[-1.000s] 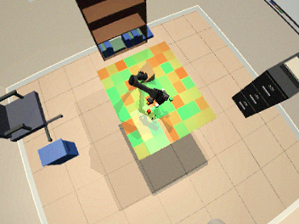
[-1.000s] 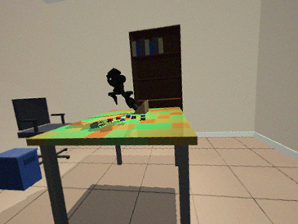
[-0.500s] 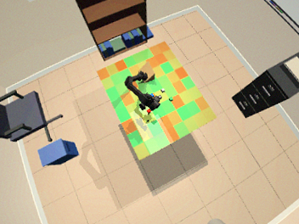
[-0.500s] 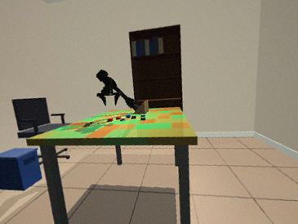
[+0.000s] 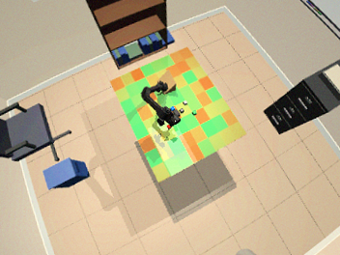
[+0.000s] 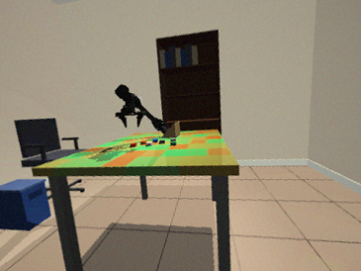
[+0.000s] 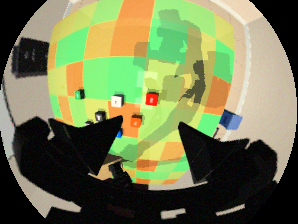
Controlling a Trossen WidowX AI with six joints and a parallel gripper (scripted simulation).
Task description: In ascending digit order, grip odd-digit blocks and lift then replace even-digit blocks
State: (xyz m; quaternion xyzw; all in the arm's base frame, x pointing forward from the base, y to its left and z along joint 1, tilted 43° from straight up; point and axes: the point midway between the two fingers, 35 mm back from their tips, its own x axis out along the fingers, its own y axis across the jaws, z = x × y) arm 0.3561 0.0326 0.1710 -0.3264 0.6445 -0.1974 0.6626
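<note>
Now: the green block 40 mm behind my gripper tip, 260 mm to the left of it and 120 mm below it. Round my gripper tip: white block: 20 mm behind, 100 mm to the left, 120 mm below; red block: 10 mm ahead, 120 mm below; orange block: 70 mm behind, 30 mm to the left, 120 mm below.
</note>
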